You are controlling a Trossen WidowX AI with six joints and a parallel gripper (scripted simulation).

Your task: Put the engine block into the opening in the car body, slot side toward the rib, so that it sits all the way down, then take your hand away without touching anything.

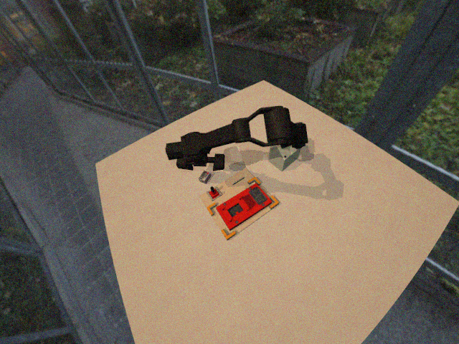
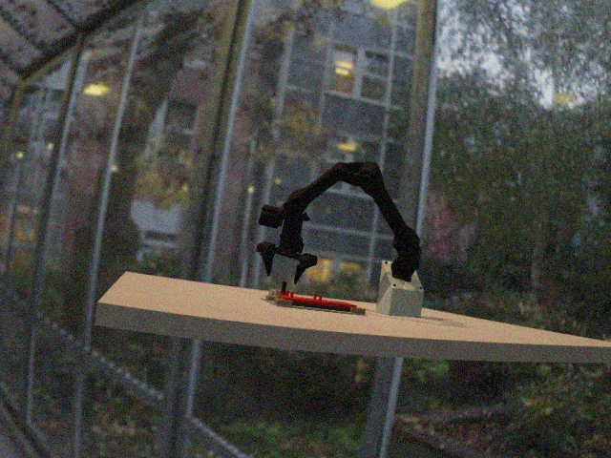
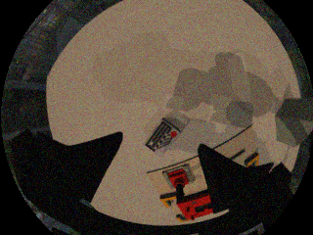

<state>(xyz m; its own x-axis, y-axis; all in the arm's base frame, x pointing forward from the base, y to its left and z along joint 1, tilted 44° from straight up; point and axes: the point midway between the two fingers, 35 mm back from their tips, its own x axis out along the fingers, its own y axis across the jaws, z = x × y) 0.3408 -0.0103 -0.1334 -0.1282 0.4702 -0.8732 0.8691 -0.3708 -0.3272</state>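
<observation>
The engine block is 50 mm below my gripper tip and 10 mm ahead of it.
</observation>
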